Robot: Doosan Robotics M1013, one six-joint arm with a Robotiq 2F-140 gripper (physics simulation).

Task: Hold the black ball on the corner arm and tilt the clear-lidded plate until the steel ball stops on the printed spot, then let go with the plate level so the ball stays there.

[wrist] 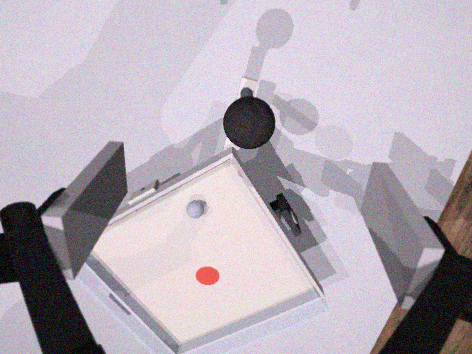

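Note:
The black ball stands on the arm at the plate's far corner, in the upper middle of the wrist view. The plate has raised walls and a pale inner floor. The steel ball is inside it, towards the far left wall and apart from the red printed spot, which lies nearer the near corner. My gripper is open, its two finger pads wide apart to the left and right, with nothing between them. The black ball lies beyond the fingertips in the view, untouched. The plate's exact tilt cannot be told.
A small black fitting shows beside the plate's right wall. A pale table surface surrounds the plate, crossed by grey shadows of the ball and arm. Brown wood shows at the right edge.

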